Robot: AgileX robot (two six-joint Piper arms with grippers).
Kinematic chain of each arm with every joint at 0, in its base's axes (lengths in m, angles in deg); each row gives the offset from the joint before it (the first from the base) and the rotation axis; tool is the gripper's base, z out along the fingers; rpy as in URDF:
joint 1: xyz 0 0 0.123 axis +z
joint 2: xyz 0 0 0 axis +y
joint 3: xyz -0.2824 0 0.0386 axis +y
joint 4: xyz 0.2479 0 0.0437 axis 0.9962 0 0.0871
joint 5: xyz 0 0 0 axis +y
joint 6: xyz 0.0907 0 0.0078 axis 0.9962 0 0.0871
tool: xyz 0 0 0 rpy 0 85 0
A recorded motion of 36 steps. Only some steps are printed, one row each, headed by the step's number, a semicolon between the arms.
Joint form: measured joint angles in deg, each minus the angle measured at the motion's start. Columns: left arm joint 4, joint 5, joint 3, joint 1, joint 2, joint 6; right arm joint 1, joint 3, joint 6, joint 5, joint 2, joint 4.
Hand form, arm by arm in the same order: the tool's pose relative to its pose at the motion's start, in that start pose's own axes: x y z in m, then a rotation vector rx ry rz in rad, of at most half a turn. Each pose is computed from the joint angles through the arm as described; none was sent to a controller.
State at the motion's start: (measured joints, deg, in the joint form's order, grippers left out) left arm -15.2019 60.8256 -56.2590 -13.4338 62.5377 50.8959; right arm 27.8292 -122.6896 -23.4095 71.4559 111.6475 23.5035
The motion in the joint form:
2: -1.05 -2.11 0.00 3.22 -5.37 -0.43; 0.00 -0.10 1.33 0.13 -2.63 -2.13
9: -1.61 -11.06 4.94 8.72 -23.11 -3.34; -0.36 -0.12 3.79 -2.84 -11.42 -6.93
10: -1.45 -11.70 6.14 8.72 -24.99 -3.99; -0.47 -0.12 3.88 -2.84 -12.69 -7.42
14: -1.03 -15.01 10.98 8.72 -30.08 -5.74; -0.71 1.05 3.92 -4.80 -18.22 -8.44
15: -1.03 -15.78 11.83 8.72 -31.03 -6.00; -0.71 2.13 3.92 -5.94 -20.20 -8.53
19: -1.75 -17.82 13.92 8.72 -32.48 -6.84; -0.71 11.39 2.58 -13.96 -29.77 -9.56
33: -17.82 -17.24 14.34 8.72 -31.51 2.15; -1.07 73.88 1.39 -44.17 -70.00 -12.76
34: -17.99 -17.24 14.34 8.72 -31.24 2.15; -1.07 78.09 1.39 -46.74 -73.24 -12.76
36: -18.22 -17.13 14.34 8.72 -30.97 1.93; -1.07 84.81 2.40 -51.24 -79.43 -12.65
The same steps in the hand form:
2: 0.0058 -0.0011 -0.0268 -0.1099 -0.0903 -0.0408; -0.0021 0.0054 -0.0218 0.0433 -0.0271 -0.0058
9: 0.0335 -0.0327 -0.0841 -0.4263 -0.3312 -0.1091; -0.0074 0.0243 -0.0953 0.1756 -0.1895 -0.0360
10: 0.0379 -0.0382 -0.0854 -0.4425 -0.3472 -0.1155; -0.0066 0.0275 -0.1060 0.1899 -0.2074 -0.0424
14: 0.0519 -0.0512 -0.0811 -0.4884 -0.3896 -0.1393; -0.0023 0.0427 -0.1466 0.2377 -0.3044 -0.0694
15: 0.0543 -0.0534 -0.0805 -0.4988 -0.4008 -0.1429; 0.0004 0.0481 -0.1580 0.2488 -0.3373 -0.0760
19: 0.0583 -0.0565 -0.0763 -0.5084 -0.4284 -0.1651; 0.0207 0.0662 -0.1938 0.3139 -0.4665 -0.1145
33: 0.0442 -0.0642 -0.0729 -0.3638 -0.5648 -0.1559; 0.2114 0.0949 -0.1627 0.4585 -0.5753 -0.0990
34: 0.0438 -0.0635 -0.0721 -0.3593 -0.5635 -0.1591; 0.2269 0.0971 -0.1590 0.4703 -0.6012 -0.0998
36: 0.0433 -0.0630 -0.0712 -0.3516 -0.5627 -0.1663; 0.2530 0.1021 -0.1558 0.4878 -0.6709 -0.0883

